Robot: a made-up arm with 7 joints. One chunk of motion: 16 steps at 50 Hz.
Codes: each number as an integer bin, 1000 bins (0 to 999) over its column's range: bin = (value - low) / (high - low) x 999, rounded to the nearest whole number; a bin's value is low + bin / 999 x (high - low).
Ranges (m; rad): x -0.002..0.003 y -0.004..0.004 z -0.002..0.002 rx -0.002..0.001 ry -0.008..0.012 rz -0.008..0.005
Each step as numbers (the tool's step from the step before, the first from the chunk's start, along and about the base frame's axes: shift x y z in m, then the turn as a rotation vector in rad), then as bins.
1 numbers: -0.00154 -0.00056 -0.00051 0.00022 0.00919 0.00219
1 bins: 92 430 372 739 859 783
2 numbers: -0.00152 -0.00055 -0.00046 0.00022 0.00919 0.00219
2 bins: 96 431 385 739 859 783
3 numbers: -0.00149 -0.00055 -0.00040 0.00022 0.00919 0.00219
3 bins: 102 431 400 739 859 783
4 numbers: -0.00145 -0.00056 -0.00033 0.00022 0.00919 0.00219
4 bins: 110 430 417 739 859 783
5 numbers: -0.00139 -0.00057 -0.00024 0.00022 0.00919 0.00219
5 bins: 122 428 440 739 859 783
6 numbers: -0.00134 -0.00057 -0.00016 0.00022 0.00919 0.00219
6 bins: 132 428 460 739 859 783
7 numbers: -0.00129 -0.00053 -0.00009 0.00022 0.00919 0.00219
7 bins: 142 433 477 739 859 783
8 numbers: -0.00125 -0.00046 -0.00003 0.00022 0.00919 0.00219
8 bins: 150 442 492 739 859 783
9 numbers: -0.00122 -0.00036 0.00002 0.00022 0.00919 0.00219
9 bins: 156 455 504 739 859 783
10 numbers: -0.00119 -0.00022 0.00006 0.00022 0.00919 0.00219
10 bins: 162 472 514 739 859 783
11 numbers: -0.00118 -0.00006 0.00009 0.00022 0.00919 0.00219
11 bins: 164 492 522 739 859 783
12 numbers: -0.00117 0.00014 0.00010 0.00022 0.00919 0.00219
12 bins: 166 517 524 739 859 783
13 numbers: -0.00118 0.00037 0.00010 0.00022 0.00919 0.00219
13 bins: 164 546 524 739 859 783
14 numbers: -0.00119 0.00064 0.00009 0.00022 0.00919 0.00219
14 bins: 162 579 522 739 859 783
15 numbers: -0.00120 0.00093 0.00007 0.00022 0.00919 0.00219
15 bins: 160 616 517 739 859 783
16 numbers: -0.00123 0.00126 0.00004 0.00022 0.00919 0.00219
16 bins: 154 657 509 739 859 783
